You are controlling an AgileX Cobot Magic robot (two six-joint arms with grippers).
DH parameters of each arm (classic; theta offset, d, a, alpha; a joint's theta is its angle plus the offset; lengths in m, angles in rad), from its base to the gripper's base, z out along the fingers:
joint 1: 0 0.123 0 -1.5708
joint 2: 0.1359 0 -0.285 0
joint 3: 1.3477 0 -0.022 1.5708
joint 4: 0 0.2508 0 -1.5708
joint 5: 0 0 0.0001 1.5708
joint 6: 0 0.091 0 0
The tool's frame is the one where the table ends.
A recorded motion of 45 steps. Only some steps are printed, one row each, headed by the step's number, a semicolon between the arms.
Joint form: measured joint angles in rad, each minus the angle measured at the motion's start. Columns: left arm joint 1, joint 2, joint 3, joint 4, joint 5, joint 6; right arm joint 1, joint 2, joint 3, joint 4, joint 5, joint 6.
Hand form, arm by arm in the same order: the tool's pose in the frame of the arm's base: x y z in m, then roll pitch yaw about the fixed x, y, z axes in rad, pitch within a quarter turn. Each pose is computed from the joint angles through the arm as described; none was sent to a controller.
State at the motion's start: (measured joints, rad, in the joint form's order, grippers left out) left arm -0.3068 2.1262 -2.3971 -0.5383 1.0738 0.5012; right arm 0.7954 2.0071 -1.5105 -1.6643 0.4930 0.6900
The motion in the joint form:
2: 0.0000 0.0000 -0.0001 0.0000 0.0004 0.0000; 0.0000 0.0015 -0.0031 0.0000 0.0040 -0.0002
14: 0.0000 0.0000 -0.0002 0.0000 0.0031 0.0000; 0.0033 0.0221 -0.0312 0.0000 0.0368 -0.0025
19: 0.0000 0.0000 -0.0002 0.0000 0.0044 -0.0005; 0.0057 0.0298 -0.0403 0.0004 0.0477 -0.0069
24: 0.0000 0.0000 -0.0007 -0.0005 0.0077 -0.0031; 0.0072 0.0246 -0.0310 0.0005 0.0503 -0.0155
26: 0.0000 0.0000 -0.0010 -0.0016 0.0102 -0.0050; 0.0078 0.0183 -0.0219 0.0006 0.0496 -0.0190
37: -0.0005 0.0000 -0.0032 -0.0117 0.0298 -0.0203; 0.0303 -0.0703 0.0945 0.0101 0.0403 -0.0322
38: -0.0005 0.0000 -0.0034 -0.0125 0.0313 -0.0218; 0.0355 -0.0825 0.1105 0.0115 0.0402 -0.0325
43: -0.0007 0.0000 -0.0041 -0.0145 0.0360 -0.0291; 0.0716 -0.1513 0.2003 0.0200 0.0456 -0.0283
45: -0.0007 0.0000 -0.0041 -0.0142 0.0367 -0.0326; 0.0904 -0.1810 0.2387 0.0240 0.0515 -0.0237
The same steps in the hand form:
2: 0.4390 -0.1821 0.4019 -2.9784 0.9918 2.4639; 0.3590 0.3044 0.2551 -1.9096 0.3873 -1.4301
14: 0.4388 -0.1821 0.4018 -2.9777 0.9895 2.4632; 0.3629 0.3069 0.2550 -1.8918 0.3815 -1.4494
19: 0.4387 -0.1821 0.4017 -2.9766 0.9883 2.4637; 0.3638 0.3083 0.2545 -1.8866 0.3759 -1.4540
24: 0.4384 -0.1822 0.4016 -2.9714 0.9857 2.4677; 0.3623 0.3074 0.2541 -1.8881 0.3645 -1.4530
26: 0.4382 -0.1822 0.4016 -2.9665 0.9838 2.4713; 0.3608 0.3064 0.2542 -1.8904 0.3597 -1.4515
37: 0.4364 -0.1831 0.4014 -2.9255 0.9692 2.5001; 0.3368 0.2970 0.2580 -1.9207 0.3388 -1.4308
38: 0.4362 -0.1831 0.4014 -2.9220 0.9680 2.5028; 0.3329 0.2961 0.2585 -1.9247 0.3371 -1.4273
43: 0.4357 -0.1833 0.4014 -2.9082 0.9635 2.5150; 0.3090 0.2920 0.2604 -1.9456 0.3319 -1.4080
45: 0.4357 -0.1833 0.4014 -2.9036 0.9620 2.5204; 0.2981 0.2904 0.2611 -1.9535 0.3315 -1.4004

